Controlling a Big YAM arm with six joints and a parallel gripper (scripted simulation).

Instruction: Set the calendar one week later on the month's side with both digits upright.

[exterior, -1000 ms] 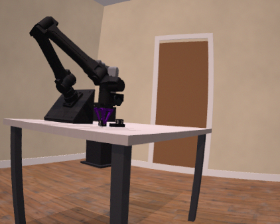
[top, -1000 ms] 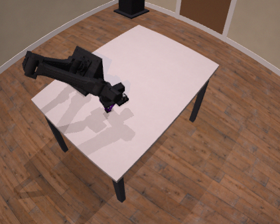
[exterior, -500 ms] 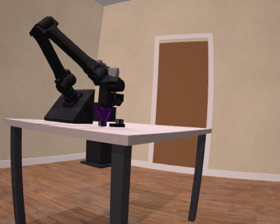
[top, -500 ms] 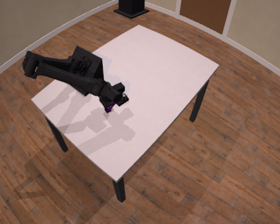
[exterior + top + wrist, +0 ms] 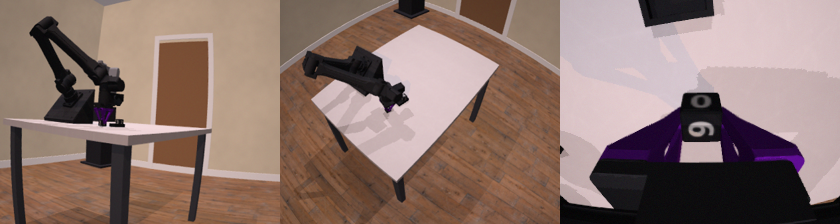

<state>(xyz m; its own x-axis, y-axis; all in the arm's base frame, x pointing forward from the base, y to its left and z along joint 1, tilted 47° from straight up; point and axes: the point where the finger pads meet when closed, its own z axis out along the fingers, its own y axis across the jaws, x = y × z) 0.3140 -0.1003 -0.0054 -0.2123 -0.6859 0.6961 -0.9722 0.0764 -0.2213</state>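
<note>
Now: the black date cube 1 cm below my hand. From my hand the other things lie so: black tray 11 cm to the left, 1 cm below.
</note>
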